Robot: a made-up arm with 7 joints. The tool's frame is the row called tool.
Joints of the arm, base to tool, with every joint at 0 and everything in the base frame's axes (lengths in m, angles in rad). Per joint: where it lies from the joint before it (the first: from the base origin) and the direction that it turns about. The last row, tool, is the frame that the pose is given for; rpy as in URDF.
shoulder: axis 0 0 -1 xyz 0.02 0.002 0.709
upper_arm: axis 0 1 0 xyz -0.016 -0.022 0.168
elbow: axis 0 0 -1 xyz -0.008 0.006 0.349
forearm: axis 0 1 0 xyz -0.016 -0.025 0.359
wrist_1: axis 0 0 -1 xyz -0.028 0.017 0.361
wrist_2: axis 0 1 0 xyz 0.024 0.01 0.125
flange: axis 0 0 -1 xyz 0.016 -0.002 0.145
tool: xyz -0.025 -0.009 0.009 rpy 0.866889 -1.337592 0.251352
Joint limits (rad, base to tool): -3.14..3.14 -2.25..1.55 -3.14..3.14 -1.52..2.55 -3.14..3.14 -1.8..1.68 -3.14..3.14
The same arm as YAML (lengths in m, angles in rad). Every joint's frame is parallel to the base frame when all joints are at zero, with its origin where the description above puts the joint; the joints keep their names.
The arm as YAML. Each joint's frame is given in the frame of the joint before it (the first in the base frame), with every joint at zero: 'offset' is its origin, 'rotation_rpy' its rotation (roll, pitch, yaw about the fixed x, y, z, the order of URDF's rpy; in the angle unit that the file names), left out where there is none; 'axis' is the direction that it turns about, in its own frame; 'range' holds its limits. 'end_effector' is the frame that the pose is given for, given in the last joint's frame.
length_unit: m
angle_unit: rad
chain:
  - id: shoulder
    offset: [0.02, 0.002, 0.709]
    axis: "-z"
    range: [-3.14, 3.14]
  - id: upper_arm
    offset: [-0.016, -0.022, 0.168]
    axis: "+y"
    range: [-2.25, 1.55]
  - id: elbow
    offset: [-0.008, 0.006, 0.349]
    axis: "-z"
    range: [-3.14, 3.14]
  - id: forearm
    offset: [-0.016, -0.025, 0.359]
    axis: "+y"
    range: [-1.52, 2.55]
  - id: wrist_1
    offset: [-0.028, 0.017, 0.361]
    axis: "-z"
    range: [-3.14, 3.14]
  - id: wrist_2
    offset: [0.024, 0.01, 0.125]
    axis: "+y"
    range: [-1.8, 1.68]
  - id: flange
    offset: [0.016, -0.002, 0.145]
    axis: "-z"
    range: [-3.14, 3.14]
end_effector:
  offset: [-0.025, -0.009, 0.009]
  rotation_rpy: [0.8669, -1.3376, 0.2514]

